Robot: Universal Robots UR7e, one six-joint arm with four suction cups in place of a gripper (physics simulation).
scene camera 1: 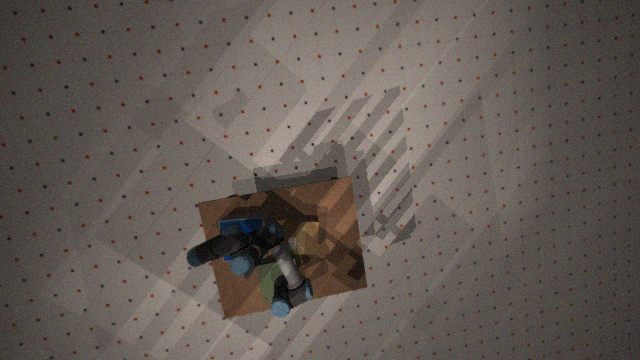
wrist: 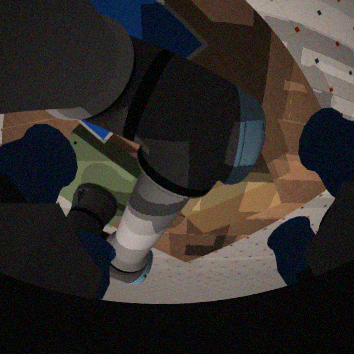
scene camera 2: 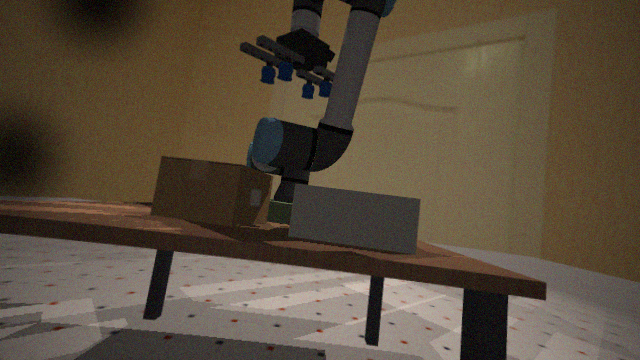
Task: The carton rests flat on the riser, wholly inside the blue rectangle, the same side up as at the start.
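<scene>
The brown carton [scene camera 1: 311,237] [scene camera 2: 195,192] stands flat on the table, its tan top partly shaded; part of it shows behind the arm in the wrist view. The grey riser [scene camera 2: 355,217] stands apart from it, to its right in scene camera 2. The blue rectangle [scene camera 1: 250,224] [wrist: 120,19] lies on the riser's top, partly hidden by the arm. My gripper [scene camera 2: 296,81] is open: its four blue suction cups point down with nothing on them. It hangs high above the table, roughly over the gap between carton and riser in scene camera 2.
The wooden table [scene camera 1: 342,197] [scene camera 2: 480,275] carries everything. A green block [scene camera 1: 268,284] [scene camera 2: 280,212] [wrist: 95,167] is at the arm's base. The arm's elbow [scene camera 2: 295,145] [wrist: 190,120] hangs low behind the carton and riser in scene camera 2. Striped shadows cross the table.
</scene>
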